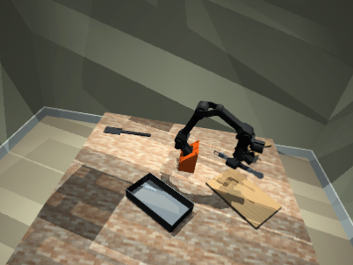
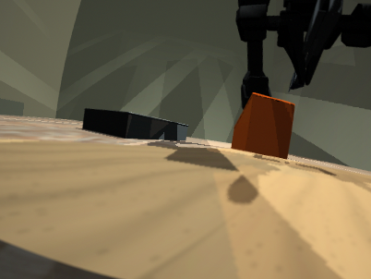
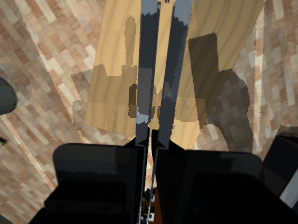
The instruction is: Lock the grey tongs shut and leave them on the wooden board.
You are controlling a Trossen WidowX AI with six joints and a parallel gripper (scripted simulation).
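My gripper tip is 80 mm short of the wooden board, 70 mm to the right of it and 110 mm above it. Also, from my gripper tip: roasting tin (220 mm ahead, 380 mm to the right, 90 mm below); dark long-handled tool (340 mm behind, 700 mm to the right, 110 mm below).
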